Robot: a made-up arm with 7 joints. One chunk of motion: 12 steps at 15 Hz.
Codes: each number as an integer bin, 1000 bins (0 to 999) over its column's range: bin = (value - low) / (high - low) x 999, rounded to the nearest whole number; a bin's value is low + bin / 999 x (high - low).
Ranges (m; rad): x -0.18..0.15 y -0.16..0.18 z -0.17..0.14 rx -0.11..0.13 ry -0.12..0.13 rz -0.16..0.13
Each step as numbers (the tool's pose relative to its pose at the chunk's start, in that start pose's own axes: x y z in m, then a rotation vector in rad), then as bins.
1 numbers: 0.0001 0.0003 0.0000 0.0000 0.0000 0.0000
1 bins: 545 471 548 458 480 551
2 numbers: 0.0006 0.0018 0.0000 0.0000 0.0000 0.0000
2 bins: 547 475 548 458 480 551
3 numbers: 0.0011 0.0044 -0.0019 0.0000 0.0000 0.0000
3 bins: 548 483 542 458 480 551
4 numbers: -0.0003 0.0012 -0.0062 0.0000 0.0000 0.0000
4 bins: 544 474 528 458 480 551
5 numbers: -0.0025 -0.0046 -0.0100 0.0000 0.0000 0.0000
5 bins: 537 457 516 458 480 551
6 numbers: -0.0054 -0.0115 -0.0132 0.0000 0.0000 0.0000
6 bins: 529 436 505 458 480 551
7 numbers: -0.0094 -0.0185 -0.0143 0.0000 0.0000 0.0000
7 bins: 516 416 502 458 480 551
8 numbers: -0.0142 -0.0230 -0.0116 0.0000 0.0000 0.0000
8 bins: 502 403 510 458 480 551
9 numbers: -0.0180 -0.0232 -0.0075 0.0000 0.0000 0.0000
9 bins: 490 402 524 458 480 551
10 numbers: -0.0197 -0.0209 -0.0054 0.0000 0.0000 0.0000
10 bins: 485 409 530 458 480 551
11 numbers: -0.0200 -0.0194 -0.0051 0.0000 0.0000 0.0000
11 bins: 484 413 531 458 480 551
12 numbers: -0.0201 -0.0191 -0.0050 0.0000 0.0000 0.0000
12 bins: 484 414 532 458 480 551
